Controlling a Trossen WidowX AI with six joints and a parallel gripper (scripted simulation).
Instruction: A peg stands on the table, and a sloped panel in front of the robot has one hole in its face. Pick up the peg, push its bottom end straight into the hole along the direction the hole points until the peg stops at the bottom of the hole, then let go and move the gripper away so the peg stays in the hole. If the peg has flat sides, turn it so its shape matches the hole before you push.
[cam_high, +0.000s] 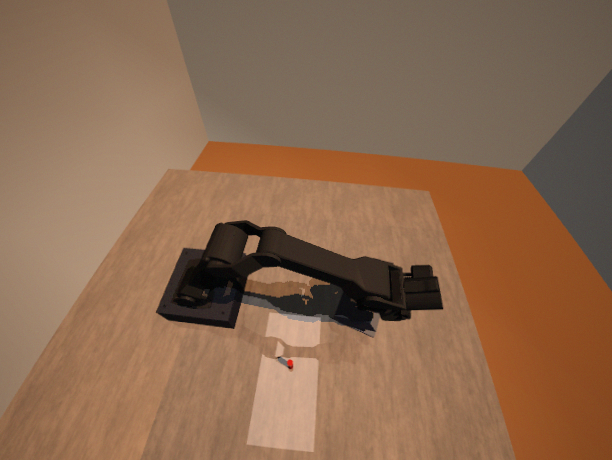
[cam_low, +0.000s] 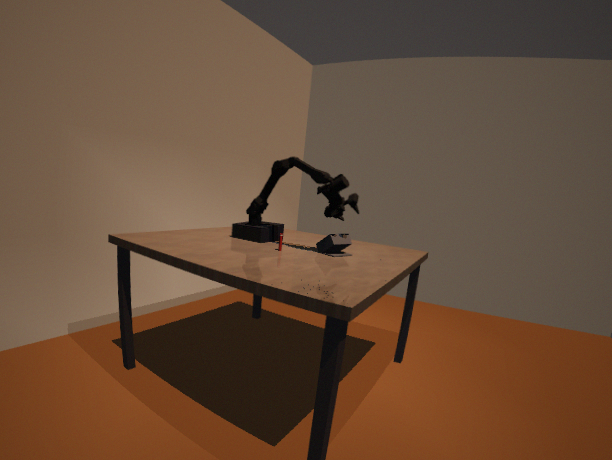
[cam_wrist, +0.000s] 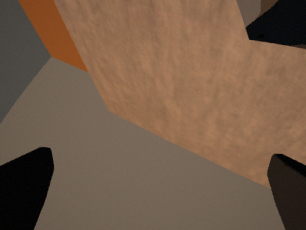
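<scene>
My gripper tip is now 270 mm past the round peg, 190 mm to the left of it and 130 mm above it. Also, from my gripper tip: grey sloped panel: 60 mm behind, 40 mm to the right, 140 mm below.
</scene>
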